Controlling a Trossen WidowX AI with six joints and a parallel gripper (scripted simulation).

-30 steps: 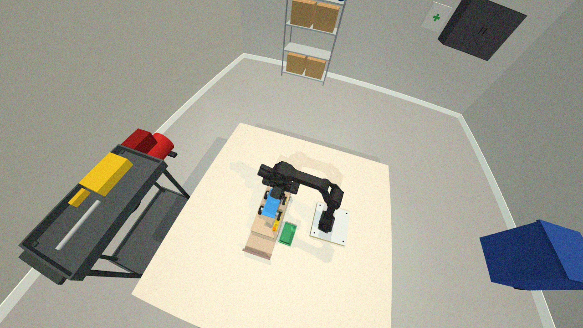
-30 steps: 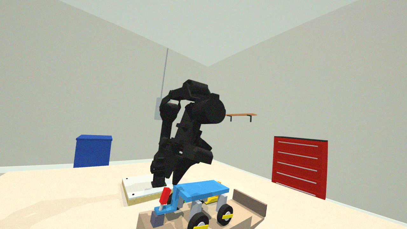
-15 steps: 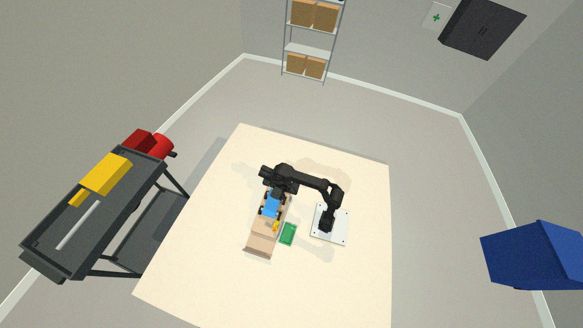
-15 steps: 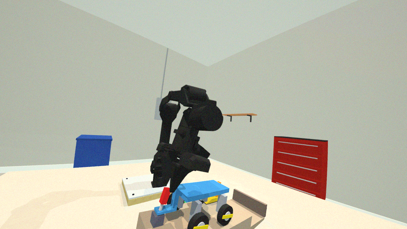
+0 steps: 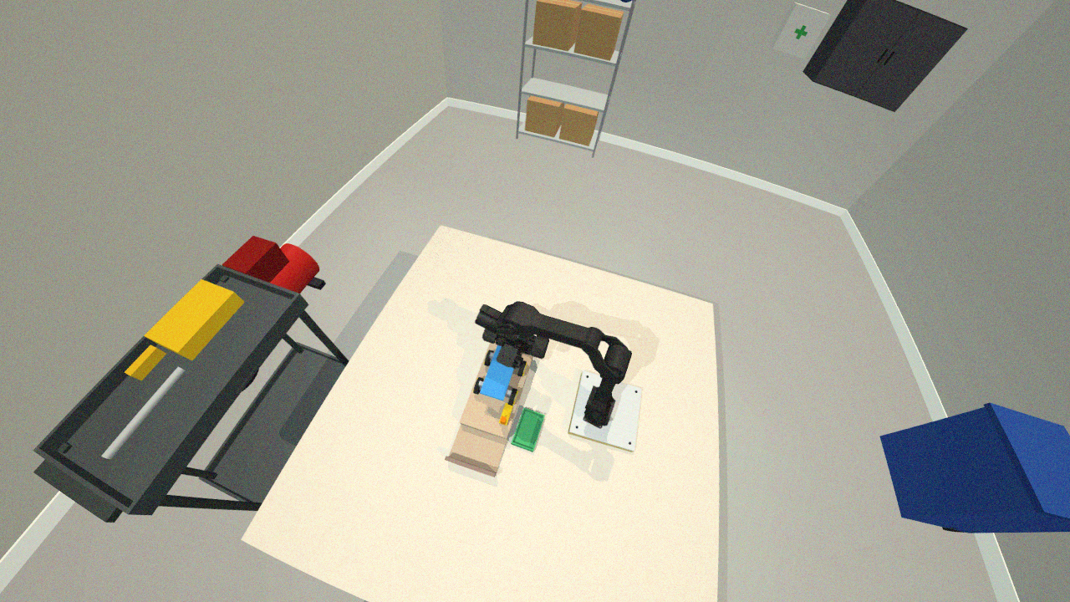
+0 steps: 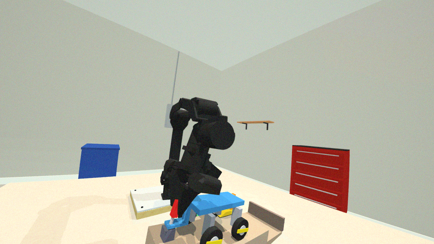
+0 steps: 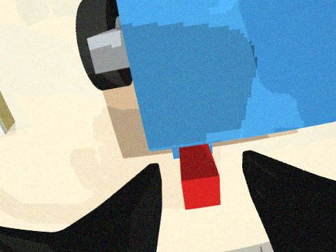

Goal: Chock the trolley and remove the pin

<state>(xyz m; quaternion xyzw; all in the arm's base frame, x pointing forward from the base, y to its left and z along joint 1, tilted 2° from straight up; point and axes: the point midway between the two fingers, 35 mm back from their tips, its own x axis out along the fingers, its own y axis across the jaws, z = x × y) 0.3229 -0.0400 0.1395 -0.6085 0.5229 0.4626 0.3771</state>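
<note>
Right now my gripper tip is 2 cm above the red-headed stop pin and 1 cm to the left of it. Round my gripper tip: wooden ramp 11 cm to the left, 10 cm below; then blue-topped trolley 10 cm to the left, 3 cm below; then yellow chock 19 cm to the left, 7 cm behind, 6 cm below.
</note>
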